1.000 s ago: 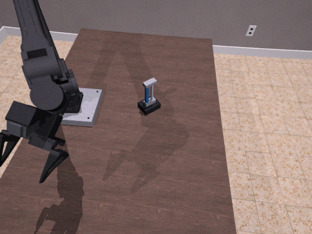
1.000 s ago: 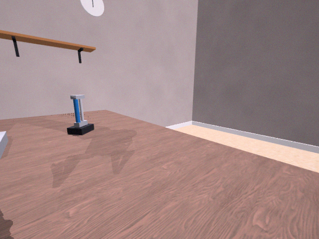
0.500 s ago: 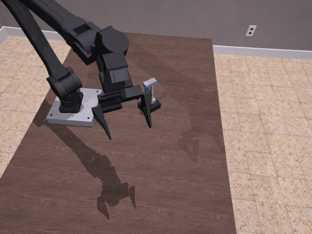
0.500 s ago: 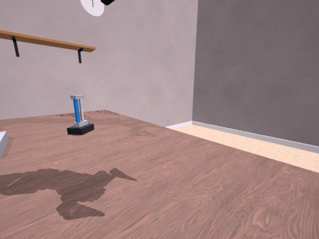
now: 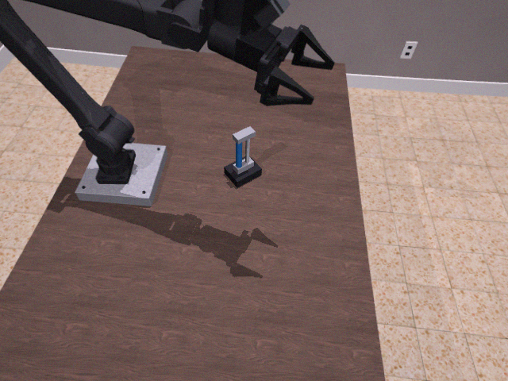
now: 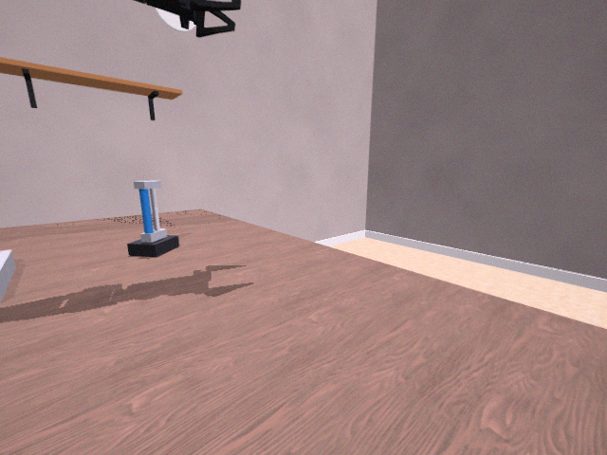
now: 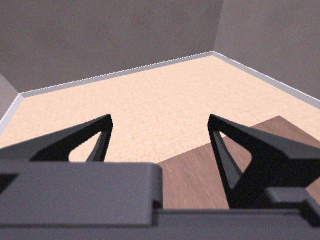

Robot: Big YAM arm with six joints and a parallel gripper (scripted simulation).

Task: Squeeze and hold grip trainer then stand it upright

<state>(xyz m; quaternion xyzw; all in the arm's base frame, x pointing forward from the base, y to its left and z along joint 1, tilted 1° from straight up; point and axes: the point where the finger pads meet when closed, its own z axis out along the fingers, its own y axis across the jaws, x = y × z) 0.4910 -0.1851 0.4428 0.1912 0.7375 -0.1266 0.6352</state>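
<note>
My gripper is now 110 mm past the thin grey bar, 210 mm to the right of it and 380 mm above it. Also, from my hand: grip trainer 120 mm behind, 210 mm to the left, 390 mm below.
</note>
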